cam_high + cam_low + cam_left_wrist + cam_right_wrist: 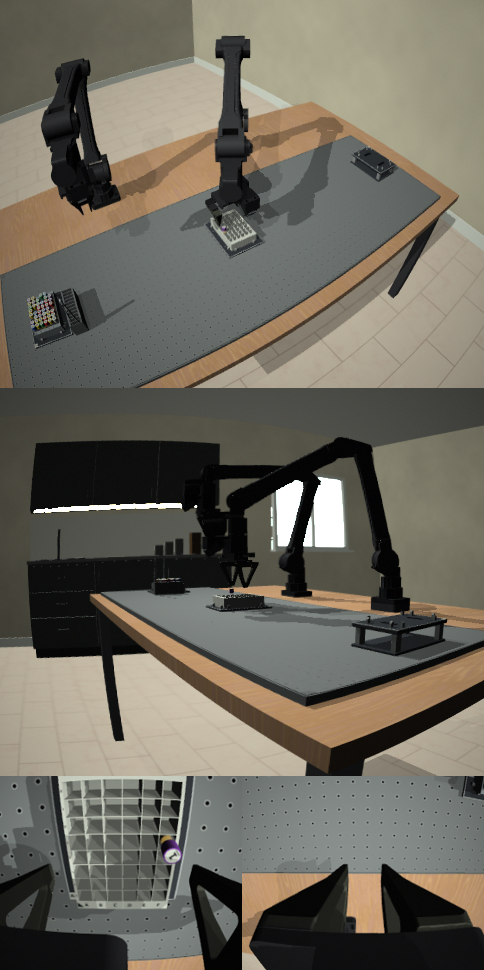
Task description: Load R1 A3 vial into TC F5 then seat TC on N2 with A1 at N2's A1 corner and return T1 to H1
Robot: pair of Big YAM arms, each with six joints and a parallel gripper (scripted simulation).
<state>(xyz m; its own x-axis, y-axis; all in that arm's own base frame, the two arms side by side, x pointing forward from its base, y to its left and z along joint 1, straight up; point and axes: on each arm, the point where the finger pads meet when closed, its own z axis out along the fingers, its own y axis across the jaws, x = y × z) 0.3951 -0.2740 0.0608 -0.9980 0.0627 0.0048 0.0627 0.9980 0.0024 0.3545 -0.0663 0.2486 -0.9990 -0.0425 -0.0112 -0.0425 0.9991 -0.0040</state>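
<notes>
Now: left hand 50 mm above the tube carrier TC. From my left hand the other things lie so: holder H1: 60 mm ahead, 550 mm to the right, 60 mm below.
</notes>
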